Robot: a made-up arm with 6 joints.
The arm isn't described. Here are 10 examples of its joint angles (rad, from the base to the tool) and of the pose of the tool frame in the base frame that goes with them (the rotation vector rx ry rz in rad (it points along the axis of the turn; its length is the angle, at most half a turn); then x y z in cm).
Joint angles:
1: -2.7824 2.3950 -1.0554 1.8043 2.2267 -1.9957
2: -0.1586 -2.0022 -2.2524 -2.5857 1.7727 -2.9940
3: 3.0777 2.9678 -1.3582 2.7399 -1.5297 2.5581
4: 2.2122 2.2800 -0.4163 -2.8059 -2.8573 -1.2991
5: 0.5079 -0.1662 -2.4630 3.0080 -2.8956 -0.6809
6: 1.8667 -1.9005 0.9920 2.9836 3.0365 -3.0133
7: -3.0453 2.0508 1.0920 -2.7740 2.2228 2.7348
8: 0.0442 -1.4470 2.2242 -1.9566 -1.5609 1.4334
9: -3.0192 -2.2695 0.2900 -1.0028 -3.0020 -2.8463
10: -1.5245 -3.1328 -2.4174 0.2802 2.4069 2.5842
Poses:
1: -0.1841 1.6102 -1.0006 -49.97 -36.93 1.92
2: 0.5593 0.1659 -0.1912 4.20 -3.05 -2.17
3: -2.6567 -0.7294 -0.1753 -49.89 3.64 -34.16
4: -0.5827 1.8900 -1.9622 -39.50 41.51 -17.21
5: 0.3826 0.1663 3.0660 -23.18 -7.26 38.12
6: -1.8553 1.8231 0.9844 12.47 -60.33 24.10
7: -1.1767 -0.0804 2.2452 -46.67 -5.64 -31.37
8: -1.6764 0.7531 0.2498 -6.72 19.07 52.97
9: -0.6507 -1.1821 1.2883 56.77 -0.25 -17.03
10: -2.8226 1.1248 -0.2476 9.50 -27.73 -2.09
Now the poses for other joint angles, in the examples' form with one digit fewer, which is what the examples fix.
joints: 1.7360 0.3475 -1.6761 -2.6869 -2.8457 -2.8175
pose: -1.438 0.943 1.352 -5.1 -14.1 69.9
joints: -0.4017 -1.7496 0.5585 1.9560 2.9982 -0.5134
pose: -2.158 1.159 -1.528 -58.0 32.7 23.7
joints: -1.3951 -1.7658 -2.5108 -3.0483 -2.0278 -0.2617
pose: -1.970 1.252 0.666 4.4 13.4 -14.2
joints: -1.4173 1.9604 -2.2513 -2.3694 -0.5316 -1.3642
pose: 0.243 0.312 1.065 14.7 -24.7 61.0
